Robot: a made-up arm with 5 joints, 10 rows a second.
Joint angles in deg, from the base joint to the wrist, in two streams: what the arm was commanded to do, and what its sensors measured. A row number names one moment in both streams.
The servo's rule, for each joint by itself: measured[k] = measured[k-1] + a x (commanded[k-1-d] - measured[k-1]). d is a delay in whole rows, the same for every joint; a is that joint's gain. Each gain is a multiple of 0.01, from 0.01 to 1. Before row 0 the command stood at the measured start. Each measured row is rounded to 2 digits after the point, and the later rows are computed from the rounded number. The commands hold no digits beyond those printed.
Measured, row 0:
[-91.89, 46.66, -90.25, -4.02, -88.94]
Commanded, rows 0 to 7:
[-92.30, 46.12, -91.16, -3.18, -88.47]
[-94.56, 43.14, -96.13, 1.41, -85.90]
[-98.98, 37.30, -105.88, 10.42, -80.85]
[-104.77, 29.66, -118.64, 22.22, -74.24]
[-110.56, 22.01, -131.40, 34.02, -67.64]
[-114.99, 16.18, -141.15, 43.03, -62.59]
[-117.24, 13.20, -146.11, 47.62, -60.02]
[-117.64, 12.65, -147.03, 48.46, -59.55]
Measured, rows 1 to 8:
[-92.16, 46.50, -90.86, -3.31, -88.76]
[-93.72, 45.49, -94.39, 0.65, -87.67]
[-97.14, 43.03, -102.09, 8.86, -85.08]
[-102.10, 39.02, -113.18, 20.08, -80.96]
[-107.60, 33.92, -125.39, 31.79, -75.90]
[-112.40, 28.60, -135.95, 41.23, -70.84]
[-115.55, 23.98, -142.76, 46.60, -66.73]
[-116.91, 20.58, -145.62, 48.16, -64.00]
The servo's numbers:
d 0
a 0.65 0.30 0.67 0.84 0.38

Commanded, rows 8 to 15:
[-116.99, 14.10, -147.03, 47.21, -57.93]
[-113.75, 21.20, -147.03, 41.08, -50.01]
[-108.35, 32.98, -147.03, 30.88, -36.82]
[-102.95, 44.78, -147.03, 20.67, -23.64]
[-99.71, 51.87, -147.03, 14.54, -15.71]
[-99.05, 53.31, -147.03, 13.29, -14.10]
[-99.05, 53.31, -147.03, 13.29, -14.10]
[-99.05, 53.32, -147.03, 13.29, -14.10]
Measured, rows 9 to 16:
[-116.96, 18.64, -146.56, 47.36, -61.69]
[-114.87, 19.41, -146.87, 42.08, -57.25]
[-110.63, 23.48, -146.98, 32.67, -49.49]
[-105.64, 29.87, -147.01, 22.59, -39.67]
[-101.79, 36.47, -147.02, 15.83, -30.57]
[-100.01, 41.52, -147.03, 13.70, -24.31]
[-99.39, 45.06, -147.03, 13.36, -20.43]
[-99.17, 47.54, -147.03, 13.30, -18.02]

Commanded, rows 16 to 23:
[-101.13, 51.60, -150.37, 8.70, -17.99]
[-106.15, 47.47, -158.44, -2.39, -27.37]
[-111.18, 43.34, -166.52, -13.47, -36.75]
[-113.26, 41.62, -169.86, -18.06, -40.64]
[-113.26, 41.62, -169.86, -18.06, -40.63]
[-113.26, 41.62, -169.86, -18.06, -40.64]
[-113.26, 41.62, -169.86, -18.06, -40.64]
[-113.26, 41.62, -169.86, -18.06, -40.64]
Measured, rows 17 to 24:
[-100.44, 48.76, -149.27, 9.44, -18.01]
[-104.15, 48.37, -155.41, -0.50, -21.57]
[-108.72, 46.86, -162.85, -11.39, -27.34]
[-111.67, 45.29, -167.55, -16.99, -32.39]
[-112.70, 44.19, -169.10, -17.89, -35.52]
[-113.06, 43.42, -169.61, -18.03, -37.47]
[-113.19, 42.88, -169.78, -18.06, -38.67]
[-113.24, 42.50, -169.83, -18.06, -39.42]

